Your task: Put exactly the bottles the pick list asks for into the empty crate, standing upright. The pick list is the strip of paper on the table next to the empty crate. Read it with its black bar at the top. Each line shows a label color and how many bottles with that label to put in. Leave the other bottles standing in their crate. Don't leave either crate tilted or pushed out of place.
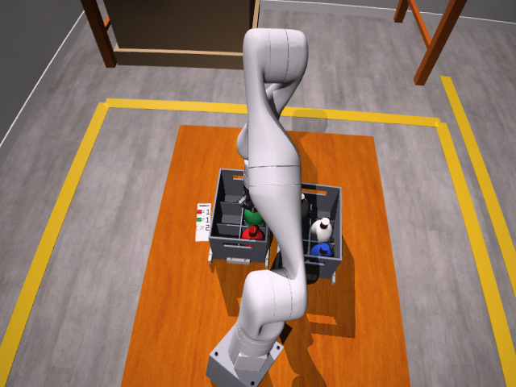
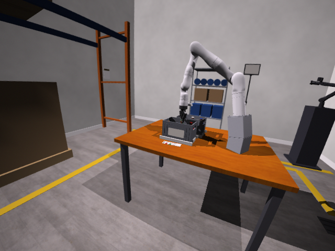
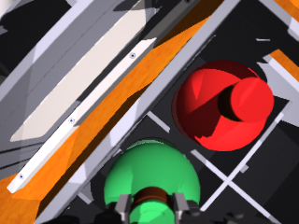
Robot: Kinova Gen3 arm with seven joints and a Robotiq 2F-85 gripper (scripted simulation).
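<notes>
My gripper is now 7 cm above the green bottle. From my hand the other things lie so: pick list 19 cm to the left, 17 cm below, 2 cm ahead; then blue bottle 23 cm to the right, 14 cm behind, 8 cm below; then red bottle 9 cm behind, 8 cm below.
</notes>
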